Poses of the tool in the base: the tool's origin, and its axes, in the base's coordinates. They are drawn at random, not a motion.
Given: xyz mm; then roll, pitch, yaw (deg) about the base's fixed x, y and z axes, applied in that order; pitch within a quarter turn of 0, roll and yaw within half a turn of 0.
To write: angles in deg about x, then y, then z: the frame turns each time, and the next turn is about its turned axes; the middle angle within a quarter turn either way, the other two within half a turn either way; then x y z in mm. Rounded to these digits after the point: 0 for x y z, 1 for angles.
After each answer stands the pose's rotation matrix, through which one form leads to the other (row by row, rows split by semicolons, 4 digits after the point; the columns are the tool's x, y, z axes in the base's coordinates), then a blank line. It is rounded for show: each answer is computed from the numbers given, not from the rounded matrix.
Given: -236, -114, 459, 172.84, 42.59, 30.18
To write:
148.6, -31.2, -41.9, -236, -114, 459
0.6364 0.5717 -0.5178; 0.3701 -0.8153 -0.4453; -0.6767 0.0918 -0.7305

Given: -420, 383, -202, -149.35, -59.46, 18.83
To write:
-121.2, 32.5, -55.2, -420, 383, -202
0.4809 0.6932 0.5368; 0.1640 -0.6725 0.7217; 0.8613 -0.2590 -0.4372

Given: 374, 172, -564, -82.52, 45.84, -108.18
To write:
77.2, 65.9, -122.2, 374, 172, -564
-0.2174 0.3456 0.9129; -0.6619 0.6352 -0.3981; -0.7174 -0.6907 0.0907

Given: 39, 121, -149, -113.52, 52.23, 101.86
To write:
116.2, -56.4, -103.1, 39, 121, -149
-0.1259 0.5395 -0.8325; 0.5994 -0.6273 -0.4972; -0.7905 -0.5616 -0.2444

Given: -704, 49, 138, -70.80, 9.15, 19.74
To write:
-70.3, -15.6, 15.2, -704, 49, 138
0.9293 -0.2524 -0.2697; 0.3335 0.2588 0.9065; -0.1590 -0.9324 0.3247

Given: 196, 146, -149, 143.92, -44.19, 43.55
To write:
176.2, 54.5, -26.5, 196, 146, -149
0.5197 0.2593 0.8141; 0.4940 -0.8686 -0.0387; 0.6970 0.4223 -0.5795

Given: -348, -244, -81, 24.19, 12.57, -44.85
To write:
25.8, -8.5, -45.6, -348, -244, -81
0.6920 0.7065 -0.1482; -0.6883 0.5838 -0.4305; -0.2176 0.3999 0.8903

